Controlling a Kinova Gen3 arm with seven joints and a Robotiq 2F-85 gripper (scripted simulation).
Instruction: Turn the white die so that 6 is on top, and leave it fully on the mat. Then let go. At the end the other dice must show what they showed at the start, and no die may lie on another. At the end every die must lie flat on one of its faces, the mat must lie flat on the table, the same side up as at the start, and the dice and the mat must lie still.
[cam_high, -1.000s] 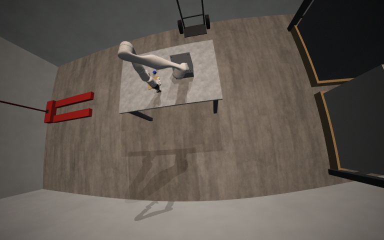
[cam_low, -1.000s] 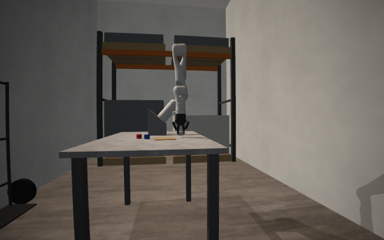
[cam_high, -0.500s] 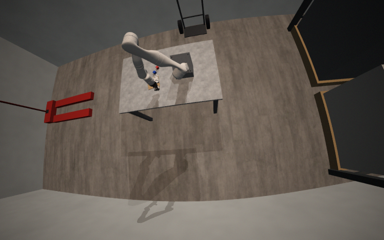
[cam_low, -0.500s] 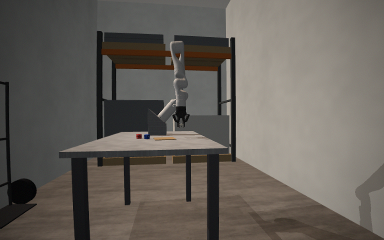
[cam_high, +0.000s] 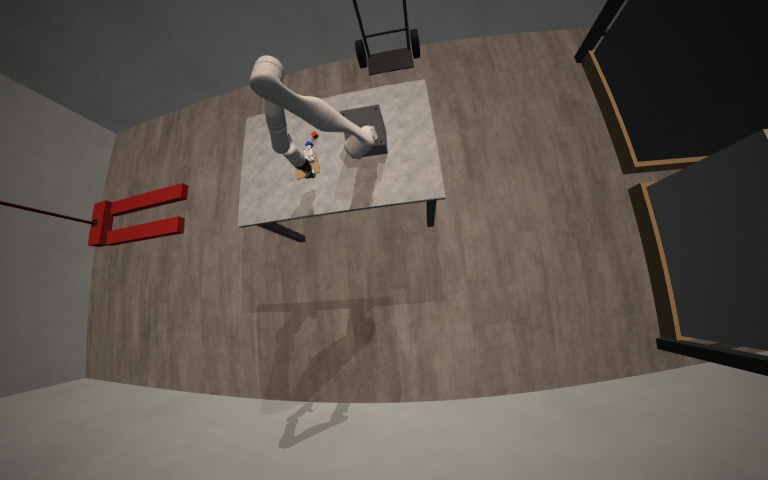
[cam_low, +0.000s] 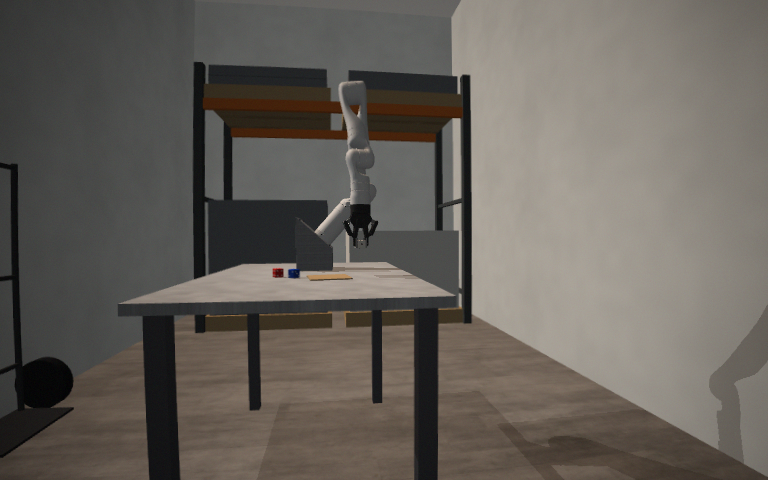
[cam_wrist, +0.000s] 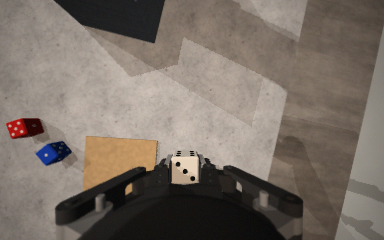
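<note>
My gripper is now 6 cm short of the tan mat, 13 cm to the left of it and 12 cm above it. Round my hand: red die: 2 cm behind, 30 cm to the right, 10 cm below; then blue die: 3 cm ahead, 25 cm to the right, 10 cm below; then white die: 1 cm below.
</note>
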